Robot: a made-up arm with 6 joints. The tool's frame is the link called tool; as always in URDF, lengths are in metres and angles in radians. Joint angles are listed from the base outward.
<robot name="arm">
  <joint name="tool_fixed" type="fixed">
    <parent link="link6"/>
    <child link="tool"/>
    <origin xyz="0 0 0" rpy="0 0 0"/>
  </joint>
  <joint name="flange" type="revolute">
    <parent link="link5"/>
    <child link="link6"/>
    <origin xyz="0 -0.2 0" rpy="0 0 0"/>
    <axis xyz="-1 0 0"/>
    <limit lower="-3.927" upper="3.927"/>
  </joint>
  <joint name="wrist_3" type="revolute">
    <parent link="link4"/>
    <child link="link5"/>
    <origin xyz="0.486 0 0" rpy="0 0 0"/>
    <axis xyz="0 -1 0"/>
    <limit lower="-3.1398" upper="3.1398"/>
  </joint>
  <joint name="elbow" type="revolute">
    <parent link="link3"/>
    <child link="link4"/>
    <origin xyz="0 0 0" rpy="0 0 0"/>
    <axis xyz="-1 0 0"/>
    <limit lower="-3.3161" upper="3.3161"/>
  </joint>
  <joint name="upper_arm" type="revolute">
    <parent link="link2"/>
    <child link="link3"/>
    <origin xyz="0 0 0.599" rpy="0 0 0"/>
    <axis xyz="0 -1 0"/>
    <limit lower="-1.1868" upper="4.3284"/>
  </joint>
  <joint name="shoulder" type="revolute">
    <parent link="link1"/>
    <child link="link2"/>
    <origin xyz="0 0 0" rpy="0 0 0"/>
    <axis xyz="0 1 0"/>
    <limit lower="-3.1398" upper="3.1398"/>
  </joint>
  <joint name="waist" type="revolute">
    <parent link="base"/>
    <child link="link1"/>
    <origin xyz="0 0 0.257" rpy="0 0 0"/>
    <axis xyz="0 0 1"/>
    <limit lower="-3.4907" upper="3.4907"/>
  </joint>
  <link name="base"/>
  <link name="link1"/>
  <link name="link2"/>
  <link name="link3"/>
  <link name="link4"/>
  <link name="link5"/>
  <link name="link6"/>
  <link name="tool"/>
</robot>
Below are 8 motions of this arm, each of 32 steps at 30 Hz.
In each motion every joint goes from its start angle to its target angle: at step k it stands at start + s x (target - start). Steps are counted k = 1, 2, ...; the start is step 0. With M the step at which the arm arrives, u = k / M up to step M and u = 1 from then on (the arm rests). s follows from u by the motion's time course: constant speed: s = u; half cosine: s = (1 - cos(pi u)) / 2; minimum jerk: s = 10 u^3 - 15 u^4 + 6 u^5.
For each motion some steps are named. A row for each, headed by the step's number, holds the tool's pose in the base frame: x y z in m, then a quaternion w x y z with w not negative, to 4 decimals.
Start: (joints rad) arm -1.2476 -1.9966 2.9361 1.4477 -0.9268 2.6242
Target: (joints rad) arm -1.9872 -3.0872 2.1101 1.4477 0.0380 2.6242
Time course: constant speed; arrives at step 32
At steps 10, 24, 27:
10: -0.0334 0.0943 -0.5632 0.0660 -0.4630 0.3591 0.8076
24: -0.0667 -0.1759 -0.6735 0.1559 -0.5789 0.4537 0.6594
27: -0.0988 -0.2356 -0.6807 0.1657 -0.5982 0.4754 0.6234

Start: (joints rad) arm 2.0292 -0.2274 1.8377 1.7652 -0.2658 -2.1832
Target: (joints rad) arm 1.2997 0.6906 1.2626 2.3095 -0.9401 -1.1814
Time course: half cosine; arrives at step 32
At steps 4, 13, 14, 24, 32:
4: 0.1689 -0.4699 1.2024 0.1917 0.8289 -0.2844 0.4419
13: -0.0525 -0.1218 1.3454 0.5714 0.6388 -0.3687 0.3598
14: -0.0718 -0.0582 1.3527 0.6195 0.5971 -0.3805 0.3388
24: -0.0316 0.5584 1.2224 0.8911 0.0924 -0.4386 0.0713
32: 0.0604 0.7203 1.1062 0.8981 -0.0896 -0.4299 -0.0238

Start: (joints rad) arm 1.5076 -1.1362 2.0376 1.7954 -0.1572 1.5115
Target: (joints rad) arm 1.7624 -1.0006 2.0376 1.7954 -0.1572 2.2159
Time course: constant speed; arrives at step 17
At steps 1, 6, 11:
1: -0.0938 -1.0191 0.3068 0.7413 -0.0547 0.0886 -0.6631
6: -0.0173 -1.0204 0.3476 0.7527 -0.1516 0.1388 -0.6255
11: 0.0587 -1.0145 0.3881 0.7508 -0.2498 0.1810 -0.5841

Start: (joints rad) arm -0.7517 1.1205 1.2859 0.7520 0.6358 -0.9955
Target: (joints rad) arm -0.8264 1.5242 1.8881 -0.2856 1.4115 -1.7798
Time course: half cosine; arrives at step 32
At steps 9, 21, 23, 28, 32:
9: 0.6124 -0.8230 0.6791 0.9112 0.0900 -0.4006 -0.0326
21: 0.5858 -0.9003 0.4952 0.6586 0.2841 -0.6517 0.2466
23: 0.5849 -0.9073 0.4672 0.6095 0.2944 -0.6765 0.2902
28: 0.5851 -0.9170 0.4180 0.5185 0.3004 -0.7119 0.3663
32: 0.5856 -0.9189 0.4052 0.4940 0.2994 -0.7193 0.3858

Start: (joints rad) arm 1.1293 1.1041 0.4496 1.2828 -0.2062 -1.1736
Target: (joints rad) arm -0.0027 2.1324 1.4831 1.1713 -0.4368 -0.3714
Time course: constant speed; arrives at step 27
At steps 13, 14, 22, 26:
13: 0.9540 0.5505 0.0949 0.8647 -0.3491 0.3006 0.2002
14: 0.9756 0.5088 0.0720 0.8636 -0.3553 0.3075 0.1826
22: 1.0502 0.1449 -0.1066 0.8356 -0.3948 0.3786 0.0498
26: 1.0197 -0.0371 -0.1894 0.8101 -0.4061 0.4228 -0.0092

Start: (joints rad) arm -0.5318 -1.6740 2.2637 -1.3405 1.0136 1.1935
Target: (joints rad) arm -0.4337 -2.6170 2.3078 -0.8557 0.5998 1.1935
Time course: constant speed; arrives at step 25
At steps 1, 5, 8, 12, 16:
1: -0.9430 0.4926 -0.0576 0.4119 -0.1860 0.8181 -0.3555
5: -0.9011 0.4329 -0.2192 0.4877 -0.1677 0.7795 -0.3555
8: -0.8538 0.3812 -0.3327 0.5422 -0.1581 0.7469 -0.3510
12: -0.7705 0.3048 -0.4702 0.6106 -0.1512 0.6993 -0.3394
16: -0.6660 0.2221 -0.5886 0.6733 -0.1511 0.6479 -0.3226

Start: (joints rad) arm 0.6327 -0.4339 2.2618 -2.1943 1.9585 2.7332
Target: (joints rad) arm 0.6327 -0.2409 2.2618 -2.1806 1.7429 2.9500
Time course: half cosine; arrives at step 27
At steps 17, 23, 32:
17: -0.4659 -0.1987 1.2327 0.8489 0.4662 -0.2387 -0.0709
23: -0.4272 -0.1710 1.2555 0.8658 0.4264 -0.2459 -0.0905
32: -0.4188 -0.1650 1.2601 0.8691 0.4177 -0.2473 -0.0946

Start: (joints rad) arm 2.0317 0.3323 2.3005 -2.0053 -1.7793 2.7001
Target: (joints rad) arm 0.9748 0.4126 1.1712 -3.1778 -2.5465 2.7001
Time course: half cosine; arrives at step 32
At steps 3, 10, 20, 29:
3: -0.1597 0.1317 1.3408 0.1872 -0.3712 0.9089 0.0331
10: -0.1911 0.2593 1.3213 0.2714 -0.3734 0.8856 -0.0502
20: -0.0518 0.5237 1.2243 0.2736 -0.4342 0.8411 -0.1707
29: 0.1474 0.5971 1.1511 0.1771 -0.4518 0.8619 -0.1473

